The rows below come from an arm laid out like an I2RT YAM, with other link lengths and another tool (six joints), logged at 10 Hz.
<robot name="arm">
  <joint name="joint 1" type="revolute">
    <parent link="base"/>
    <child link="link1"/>
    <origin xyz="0 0 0.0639" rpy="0 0 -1.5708"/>
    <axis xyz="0 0 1"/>
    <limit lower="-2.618" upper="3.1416"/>
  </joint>
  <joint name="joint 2" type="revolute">
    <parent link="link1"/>
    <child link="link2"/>
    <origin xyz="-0.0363 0.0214 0.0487" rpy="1.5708 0 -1.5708"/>
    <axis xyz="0 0 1"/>
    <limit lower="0" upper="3.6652"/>
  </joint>
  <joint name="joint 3" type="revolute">
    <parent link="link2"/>
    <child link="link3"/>
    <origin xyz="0.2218 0 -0.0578" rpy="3.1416 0 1.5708"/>
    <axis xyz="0 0 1"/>
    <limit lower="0" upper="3.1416"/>
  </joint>
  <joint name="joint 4" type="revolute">
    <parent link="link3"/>
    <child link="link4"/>
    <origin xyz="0.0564 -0.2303 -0.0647" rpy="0 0 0"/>
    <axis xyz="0 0 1"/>
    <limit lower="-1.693" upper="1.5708"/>
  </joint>
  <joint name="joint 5" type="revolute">
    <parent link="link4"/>
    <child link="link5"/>
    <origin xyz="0.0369 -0.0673 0.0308" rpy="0 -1.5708 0"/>
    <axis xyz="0 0 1"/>
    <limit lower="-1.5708" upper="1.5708"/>
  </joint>
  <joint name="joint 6" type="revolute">
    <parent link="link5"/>
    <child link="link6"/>
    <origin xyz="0 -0.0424 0.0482" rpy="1.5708 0 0"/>
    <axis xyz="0 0 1"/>
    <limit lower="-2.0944" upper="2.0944"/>
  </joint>
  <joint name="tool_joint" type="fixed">
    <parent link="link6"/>
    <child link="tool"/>
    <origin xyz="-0.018 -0.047 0.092" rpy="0.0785 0 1.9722"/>
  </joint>
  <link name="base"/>
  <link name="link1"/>
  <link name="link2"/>
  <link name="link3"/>
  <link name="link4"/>
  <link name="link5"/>
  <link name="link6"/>
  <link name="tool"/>
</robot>
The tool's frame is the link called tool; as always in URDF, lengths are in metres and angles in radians.
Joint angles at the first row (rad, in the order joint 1, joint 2, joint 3, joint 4, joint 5, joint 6):
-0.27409 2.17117 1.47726 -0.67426 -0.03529 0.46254
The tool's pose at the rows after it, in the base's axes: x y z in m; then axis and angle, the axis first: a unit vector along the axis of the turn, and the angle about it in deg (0 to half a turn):
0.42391 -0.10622 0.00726 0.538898 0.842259 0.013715 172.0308
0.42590 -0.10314 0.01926 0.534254 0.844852 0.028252 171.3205
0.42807 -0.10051 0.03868 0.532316 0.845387 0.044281 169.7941
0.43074 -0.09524 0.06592 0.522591 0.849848 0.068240 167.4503
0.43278 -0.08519 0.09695 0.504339 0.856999 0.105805 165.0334
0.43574 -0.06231 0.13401 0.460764 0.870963 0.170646 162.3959
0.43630 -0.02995 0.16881 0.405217 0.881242 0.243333 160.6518
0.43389 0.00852 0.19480 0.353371 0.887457 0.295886 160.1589
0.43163 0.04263 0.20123 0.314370 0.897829 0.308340 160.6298
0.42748 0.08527 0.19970 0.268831 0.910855 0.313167 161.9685
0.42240 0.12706 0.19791 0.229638 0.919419 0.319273 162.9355
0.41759 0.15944 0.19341 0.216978 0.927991 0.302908 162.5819
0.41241 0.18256 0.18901 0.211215 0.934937 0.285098 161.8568
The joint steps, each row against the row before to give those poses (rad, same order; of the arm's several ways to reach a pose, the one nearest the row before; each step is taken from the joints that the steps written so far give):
0.00001 -0.01601 0.00080 -0.01871 -0.00152 0.00001
-0.00077 -0.03052 0.00038 -0.01106 -0.02556 -0.00802
-0.00001 -0.04922 -0.00002 -0.01449 -0.02327 -0.00001
0.00038 -0.06751 0.00001 -0.01564 -0.03701 -0.01335
0.00076 -0.07476 0.00002 -0.01527 -0.06599 -0.02213
0.00992 -0.08012 -0.00002 -0.00494 -0.12513 -0.04463
0.02823 -0.06637 -0.00001 0.00344 -0.14267 -0.03243
0.06143 -0.04848 -0.00004 0.00802 -0.09269 0.00002
0.07630 -0.01221 0.00000 0.00725 -0.00916 0.00038
0.10183 0.00610 -0.00039 0.01221 0.00877 0.00074
0.10338 0.01148 0.00006 0.03048 0.01449 0.01946
0.10150 0.00837 -0.00002 0.02901 0.08013 0.04885
0.07896 0.00726 -0.00039 0.01870 0.07743 0.03890

